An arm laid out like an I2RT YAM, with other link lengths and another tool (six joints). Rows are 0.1 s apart.
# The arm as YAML. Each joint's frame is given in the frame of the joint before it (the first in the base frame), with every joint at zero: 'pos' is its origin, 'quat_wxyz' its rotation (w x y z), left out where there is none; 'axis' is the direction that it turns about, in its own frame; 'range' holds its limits. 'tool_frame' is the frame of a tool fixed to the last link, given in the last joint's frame.
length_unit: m
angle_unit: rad
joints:
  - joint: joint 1
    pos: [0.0, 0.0, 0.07]
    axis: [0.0, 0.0, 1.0]
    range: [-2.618, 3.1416]
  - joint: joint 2
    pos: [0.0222, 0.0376, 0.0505]
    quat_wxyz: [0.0, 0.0, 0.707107, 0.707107]
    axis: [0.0, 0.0, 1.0]
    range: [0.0, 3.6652]
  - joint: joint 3
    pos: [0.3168, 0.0, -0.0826]
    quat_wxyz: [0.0, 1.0, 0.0, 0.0]
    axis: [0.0, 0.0, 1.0]
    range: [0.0, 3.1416]
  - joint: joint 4
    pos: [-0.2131, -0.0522, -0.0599]
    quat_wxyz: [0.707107, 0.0, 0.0, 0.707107]
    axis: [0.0, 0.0, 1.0]
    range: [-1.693, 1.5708]
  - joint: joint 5
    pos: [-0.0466, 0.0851, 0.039]
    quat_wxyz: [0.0, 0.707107, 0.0, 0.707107]
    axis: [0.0, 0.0, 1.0]
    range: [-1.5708, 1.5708]
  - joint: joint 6
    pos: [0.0, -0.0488, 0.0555]
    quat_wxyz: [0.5, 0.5, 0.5, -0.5]
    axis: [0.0, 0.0, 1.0]
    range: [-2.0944, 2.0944]
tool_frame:
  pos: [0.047, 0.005, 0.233]
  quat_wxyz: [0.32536, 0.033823, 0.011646, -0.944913]
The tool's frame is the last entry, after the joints.
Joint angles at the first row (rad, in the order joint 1, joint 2, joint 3, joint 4, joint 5, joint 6):
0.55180, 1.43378, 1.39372, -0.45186, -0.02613, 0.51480
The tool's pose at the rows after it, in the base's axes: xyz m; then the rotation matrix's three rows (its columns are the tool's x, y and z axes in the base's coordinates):
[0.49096 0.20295 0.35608], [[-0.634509 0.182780 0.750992], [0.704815 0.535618 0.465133], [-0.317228 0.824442 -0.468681]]
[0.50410 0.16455 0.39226], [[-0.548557 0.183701 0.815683], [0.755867 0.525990 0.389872], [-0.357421 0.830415 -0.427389]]
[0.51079 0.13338 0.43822], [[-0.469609 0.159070 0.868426], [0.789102 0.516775 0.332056], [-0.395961 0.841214 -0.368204]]
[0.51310 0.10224 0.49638], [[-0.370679 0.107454 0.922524], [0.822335 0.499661 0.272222], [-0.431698 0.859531 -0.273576]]
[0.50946 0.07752 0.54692], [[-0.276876 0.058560 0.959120], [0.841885 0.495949 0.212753], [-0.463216 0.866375 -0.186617]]
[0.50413 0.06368 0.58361], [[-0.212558 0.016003 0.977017], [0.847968 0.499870 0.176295], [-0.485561 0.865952 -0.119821]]
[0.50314 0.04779 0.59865], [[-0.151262 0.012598 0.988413], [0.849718 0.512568 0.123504], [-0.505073 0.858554 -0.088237]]
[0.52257 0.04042 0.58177], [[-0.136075 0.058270 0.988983], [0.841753 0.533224 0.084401], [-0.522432 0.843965 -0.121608]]
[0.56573 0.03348 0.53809], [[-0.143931 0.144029 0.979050], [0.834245 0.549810 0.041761], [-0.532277 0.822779 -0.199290]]
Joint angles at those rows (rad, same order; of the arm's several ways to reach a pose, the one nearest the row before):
0.49762, 1.42309, 1.45398, -0.49191, 0.01582, 0.51403
0.44804, 1.42005, 1.54099, -0.53427, 0.06771, 0.50107
0.40571, 1.42119, 1.65122, -0.57775, 0.10282, 0.48047
0.36829, 1.42196, 1.76412, -0.58917, 0.14284, 0.46101
0.35117, 1.42615, 1.86258, -0.59303, 0.19438, 0.43622
0.34506, 1.43186, 1.93273, -0.58804, 0.22832, 0.40990
0.33968, 1.43493, 1.95032, -0.56937, 0.27674, 0.38624
0.32329, 1.47765, 1.95029, -0.56057, 0.29811, 0.37289
0.28858, 1.57835, 1.95409, -0.54492, 0.30270, 0.37327

